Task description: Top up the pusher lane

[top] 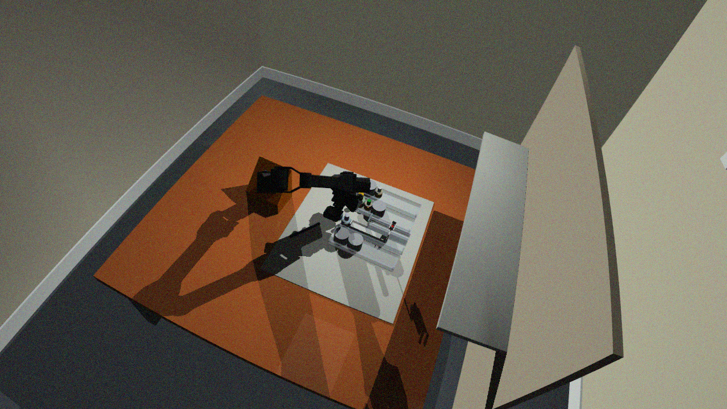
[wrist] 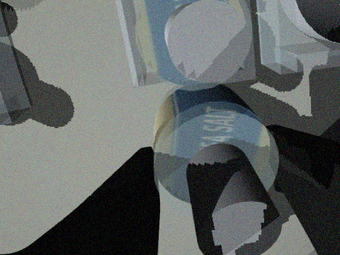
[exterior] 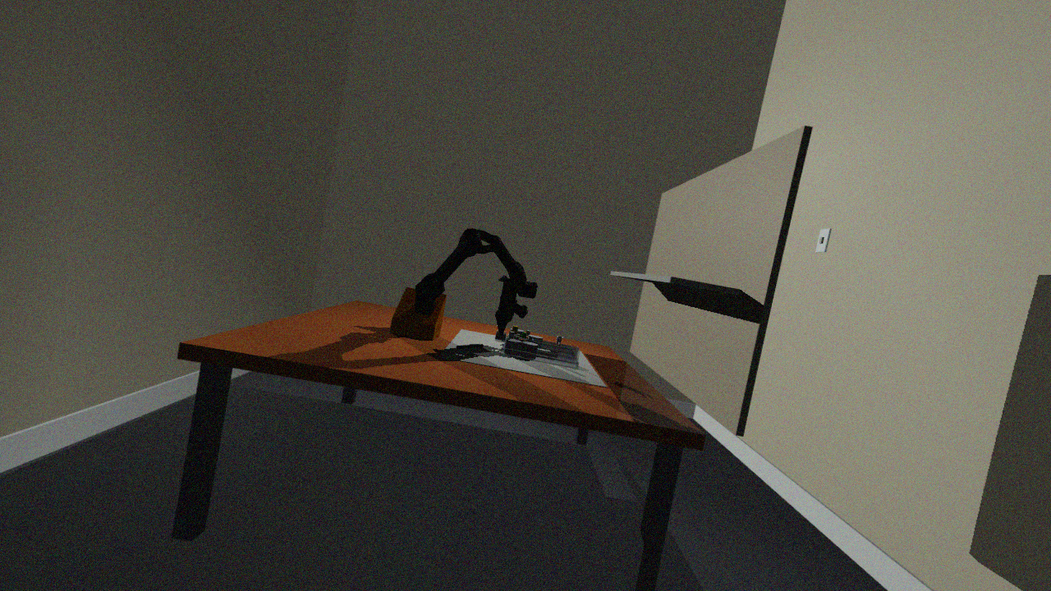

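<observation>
The white mat is 90 mm ahead of my gripper tip, 10 mm to the right of it and 50 mm below it. Also, from my gripper tip: grey shelf: 550 mm ahead, 20 mm to the left, 310 mm above; thin black rod: 90 mm behind, 110 mm to the right, 50 mm below; clear lane rack: 190 mm ahead, 30 mm to the left, 30 mm below.
</observation>
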